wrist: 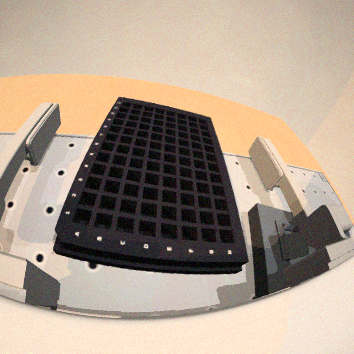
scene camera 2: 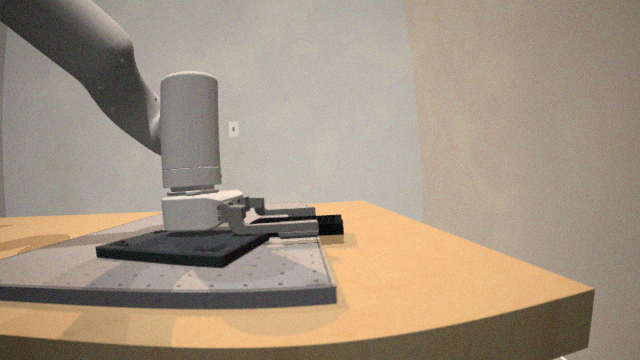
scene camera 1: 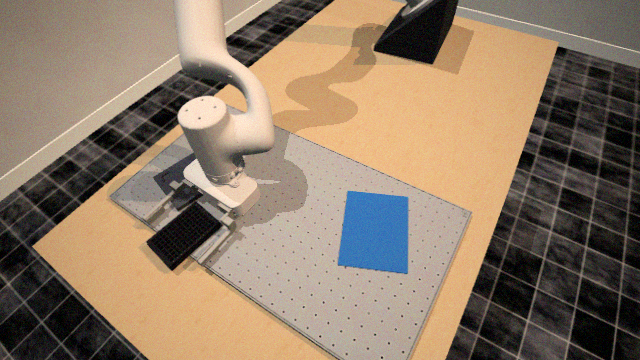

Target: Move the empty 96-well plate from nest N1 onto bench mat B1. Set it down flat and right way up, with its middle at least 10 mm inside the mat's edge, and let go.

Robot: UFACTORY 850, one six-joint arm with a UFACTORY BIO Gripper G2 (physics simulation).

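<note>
The black 96-well plate [scene camera 1: 185, 235] [scene camera 2: 331, 224] [wrist: 155, 175] lies flat with its wells facing up, its far end past the board's edge. What it rests on is hidden. My gripper [scene camera 1: 176, 240] [scene camera 2: 316, 220] [wrist: 156, 147] is open and low over the board, one finger along each long side of the plate, with a visible gap on both sides in the wrist view. Bench mat B1 is the blue rectangle [scene camera 1: 375, 232] on the board, well to the right in scene camera 1. No nest label is readable, so I cannot tell which nest is N1.
A flat dark nest-like block [scene camera 1: 172, 172] [scene camera 2: 175, 247] [wrist: 257, 250] lies on the board beside the plate, partly under the gripper body in scene camera 2. The perforated grey board [scene camera 1: 300, 250] [scene camera 2: 250, 297] lies on the wooden table [scene camera 1: 425, 115] [scene camera 2: 425, 285]. The black arm base [scene camera 1: 420, 32] stands at the back.
</note>
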